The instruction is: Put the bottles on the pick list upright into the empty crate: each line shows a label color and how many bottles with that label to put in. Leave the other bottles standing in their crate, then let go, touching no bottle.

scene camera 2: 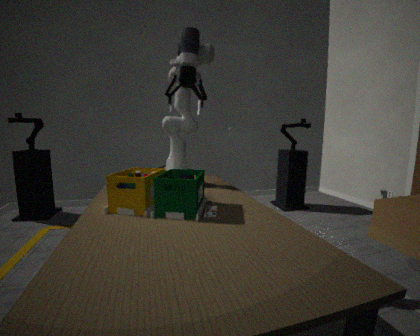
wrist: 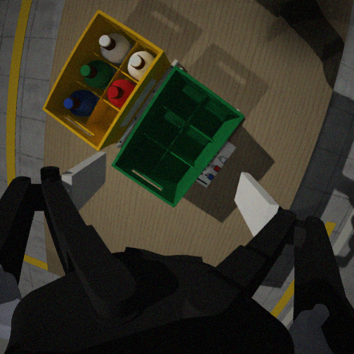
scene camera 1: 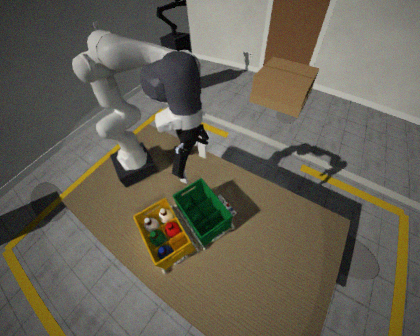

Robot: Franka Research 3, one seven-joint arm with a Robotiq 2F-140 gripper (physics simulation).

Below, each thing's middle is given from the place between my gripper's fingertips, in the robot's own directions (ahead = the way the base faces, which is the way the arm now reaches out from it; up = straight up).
Scene:
Now: hand 380 mm above the green bottle (wrist: 96, 73), 270 mm to the left of it and 90 mm past it.

